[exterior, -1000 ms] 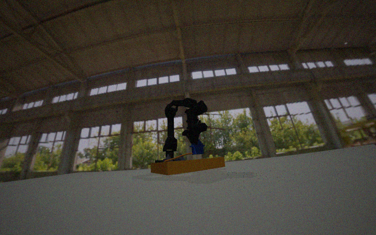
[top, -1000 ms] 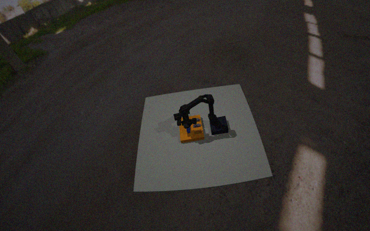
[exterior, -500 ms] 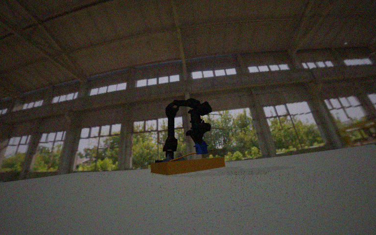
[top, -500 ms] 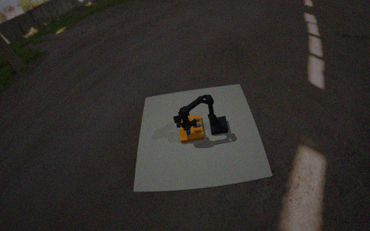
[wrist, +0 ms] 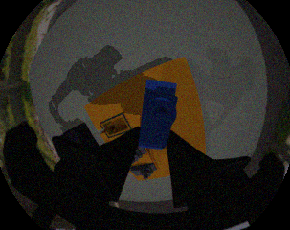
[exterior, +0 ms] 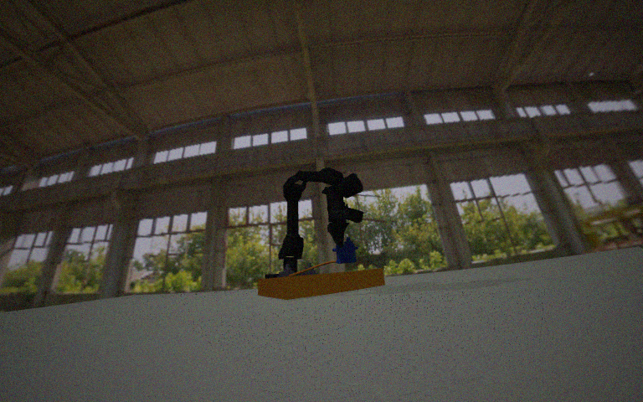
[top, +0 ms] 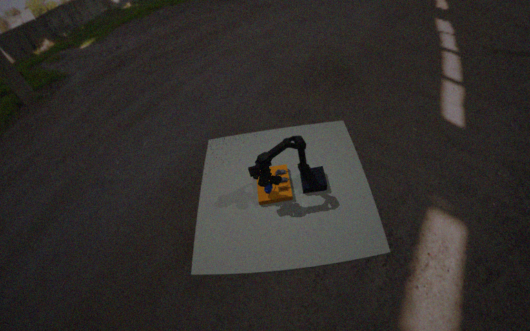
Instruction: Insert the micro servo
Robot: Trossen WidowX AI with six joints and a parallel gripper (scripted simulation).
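My gripper tip is 100 mm above the orange deck, 70 mm to the left of it and 30 mm short of it.
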